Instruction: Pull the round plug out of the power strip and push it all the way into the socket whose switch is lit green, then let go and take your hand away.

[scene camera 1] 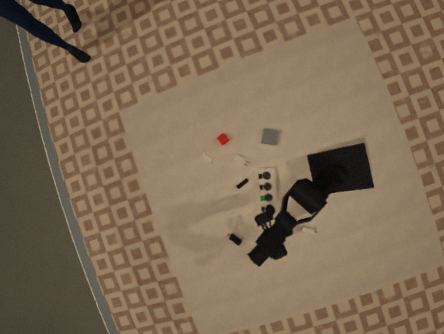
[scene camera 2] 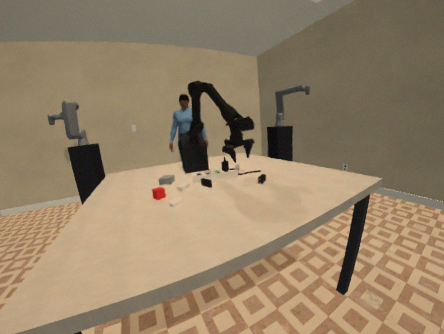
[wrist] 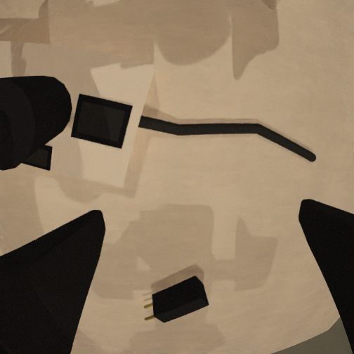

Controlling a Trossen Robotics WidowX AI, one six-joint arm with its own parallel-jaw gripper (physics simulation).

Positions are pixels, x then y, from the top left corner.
Labels:
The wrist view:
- my gripper: 205, 216
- black two-pin plug: 189, 295
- white power strip: 107, 92

